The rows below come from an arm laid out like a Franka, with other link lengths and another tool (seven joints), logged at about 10 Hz.
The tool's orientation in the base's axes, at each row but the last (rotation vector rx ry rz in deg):
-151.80 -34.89 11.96
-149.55 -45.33 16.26
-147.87 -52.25 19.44
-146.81 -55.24 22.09
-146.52 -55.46 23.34
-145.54 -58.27 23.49
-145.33 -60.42 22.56
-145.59 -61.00 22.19
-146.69 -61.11 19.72
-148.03 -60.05 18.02
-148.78 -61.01 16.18
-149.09 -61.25 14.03
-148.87 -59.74 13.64
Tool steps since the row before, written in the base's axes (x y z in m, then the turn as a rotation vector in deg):
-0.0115 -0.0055 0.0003 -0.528 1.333 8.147
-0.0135 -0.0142 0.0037 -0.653 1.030 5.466
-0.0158 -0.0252 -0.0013 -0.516 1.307 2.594
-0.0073 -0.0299 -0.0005 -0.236 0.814 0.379
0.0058 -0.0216 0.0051 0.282 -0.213 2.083
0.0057 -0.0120 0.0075 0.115 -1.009 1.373
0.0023 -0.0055 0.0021 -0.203 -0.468 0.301
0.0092 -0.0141 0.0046 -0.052 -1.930 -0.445
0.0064 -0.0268 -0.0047 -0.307 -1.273 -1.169
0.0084 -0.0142 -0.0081 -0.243 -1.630 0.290
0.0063 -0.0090 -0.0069 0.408 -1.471 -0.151
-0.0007 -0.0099 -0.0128 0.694 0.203 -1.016
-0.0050 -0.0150 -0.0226 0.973 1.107 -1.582
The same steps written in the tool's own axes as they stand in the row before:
-0.0127 0.0000 0.0004 -0.303 -4.755 -6.762
-0.0194 0.0026 -0.0037 -0.371 -3.440 -4.404
-0.0281 0.0099 -0.0002 0.193 -2.332 -1.797
-0.0254 0.0168 -0.0042 0.332 -0.866 -0.048
-0.0112 0.0160 -0.0120 -0.221 -0.608 -2.011
-0.0055 0.0081 -0.0117 -0.808 0.138 -1.498
-0.0026 0.0041 -0.0040 -0.511 0.050 -0.295
-0.0045 0.0130 -0.0107 -1.386 1.416 -0.001
-0.0145 0.0236 -0.0039 -1.024 1.113 0.892
-0.0035 0.0180 0.0016 -1.344 0.832 -0.550
-0.0015 0.0126 0.0026 -0.747 1.306 -0.300
-0.0070 0.0107 0.0099 0.672 0.675 0.805
-0.0133 0.0152 0.0188 1.518 0.446 1.473

